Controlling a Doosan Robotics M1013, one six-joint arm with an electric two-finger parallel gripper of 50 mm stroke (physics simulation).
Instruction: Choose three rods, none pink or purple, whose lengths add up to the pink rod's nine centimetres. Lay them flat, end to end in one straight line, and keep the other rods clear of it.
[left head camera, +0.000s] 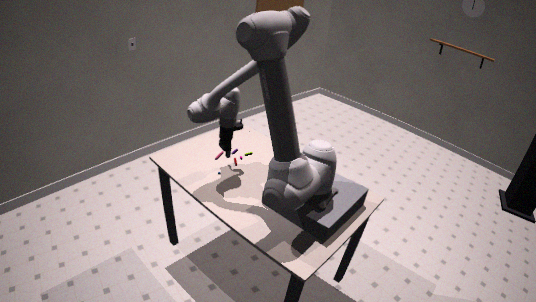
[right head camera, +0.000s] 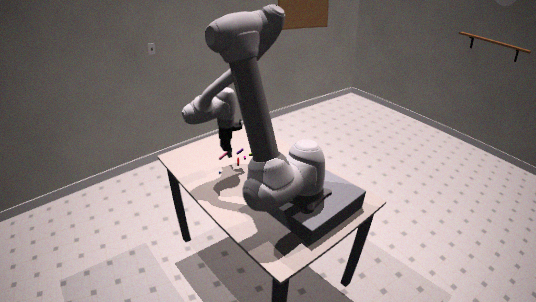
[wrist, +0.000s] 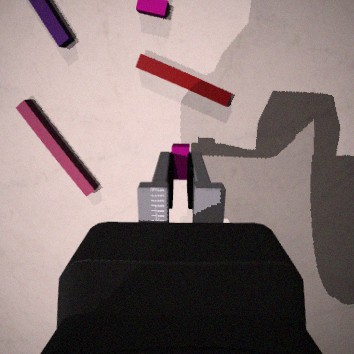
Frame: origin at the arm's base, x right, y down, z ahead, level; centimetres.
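Seen in the pictures: gripper, fingertip midpoint: (left head camera: 227, 156) (right head camera: 229, 156) (wrist: 179, 168); arm's base, origin of the base link: (left head camera: 314, 194) (right head camera: 306, 195).
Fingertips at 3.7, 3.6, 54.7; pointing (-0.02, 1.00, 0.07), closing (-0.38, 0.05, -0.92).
Note:
Pixels of each thing's middle, then the offset from my fingertips to it, as dx, dy, dz. Level surfaces: height alone.
- short magenta rod, body centre: (wrist: 180, 160) +0.5, +0.0, -0.2
- second magenta rod, body centre: (wrist: 152, 6) (left head camera: 241, 157) (right head camera: 244, 157) +10.3, +4.7, -1.8
- red rod, body centre: (wrist: 183, 79) (left head camera: 235, 161) (right head camera: 238, 161) +4.8, +4.7, -2.0
- long pink rod, body centre: (wrist: 57, 147) (left head camera: 219, 155) (right head camera: 223, 155) +3.9, +4.7, +9.4
- purple rod, body centre: (wrist: 44, 8) (left head camera: 234, 151) (right head camera: 240, 151) +13.6, +4.7, +5.4
- lime-green rod, body centre: (left head camera: 248, 153) +16.8, +4.7, -2.5
- small blue piece, body centre: (left head camera: 219, 173) (right head camera: 219, 172) -10.0, +4.7, -2.3
- pale table, its level: dy +5.2
My gripper (left head camera: 228, 155) (right head camera: 229, 155) (wrist: 179, 168) is shut on a short magenta rod (wrist: 180, 149), with its shadow apart from it on the table. A second magenta rod (left head camera: 241, 158) (right head camera: 244, 157) (wrist: 152, 7) lies at the top of the wrist view. The red rod (left head camera: 235, 161) (right head camera: 238, 161) (wrist: 184, 80) lies slanted ahead of the fingers. The long pink rod (left head camera: 219, 155) (right head camera: 223, 156) (wrist: 57, 148) lies left of them. The purple rod (left head camera: 235, 151) (right head camera: 240, 151) (wrist: 51, 22) is at upper left. A lime-green rod (left head camera: 248, 154) and a small blue piece (left head camera: 219, 173) (right head camera: 220, 172) also show.
The rods lie on the pale table (left head camera: 175, 156) (right head camera: 182, 156). The arm stands on a grey base block (left head camera: 350, 192) (right head camera: 347, 192) at the table's other end. In the right head view the arm hides most of the lime-green rod. Arm shadows cross the table.

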